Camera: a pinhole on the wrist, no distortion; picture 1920 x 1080 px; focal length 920.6 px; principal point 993.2 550.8 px. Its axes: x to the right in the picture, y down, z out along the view. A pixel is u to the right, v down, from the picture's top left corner.
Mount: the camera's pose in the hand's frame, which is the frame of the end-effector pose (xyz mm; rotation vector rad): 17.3 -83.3 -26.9 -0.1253 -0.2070 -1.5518
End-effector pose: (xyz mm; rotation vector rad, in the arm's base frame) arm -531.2 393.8 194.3 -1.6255 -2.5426 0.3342
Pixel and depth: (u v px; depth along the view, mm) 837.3 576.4 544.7
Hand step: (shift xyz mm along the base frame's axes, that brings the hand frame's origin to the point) 6.0 -10.2 -501.0
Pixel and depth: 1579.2 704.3 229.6
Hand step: -222.5 -60.8 -181.9
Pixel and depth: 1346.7 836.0 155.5
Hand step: -148.6 -9.4 -111.5
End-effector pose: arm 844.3 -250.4 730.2 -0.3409 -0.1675 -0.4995
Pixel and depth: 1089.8 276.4 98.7
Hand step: -56.4 -27.5 81.5
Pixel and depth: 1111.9 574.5 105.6
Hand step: -30.1 -39.1 97.9
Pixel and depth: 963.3 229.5 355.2
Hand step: -131.5 167.3 259.4
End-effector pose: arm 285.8 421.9 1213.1 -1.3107 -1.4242 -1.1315
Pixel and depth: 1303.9 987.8 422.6
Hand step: -151.4 452.7 94.4
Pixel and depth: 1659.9 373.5 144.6
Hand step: -156.8 123.2 -54.9
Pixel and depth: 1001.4 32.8 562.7
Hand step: 36.9 429.0 -425.2
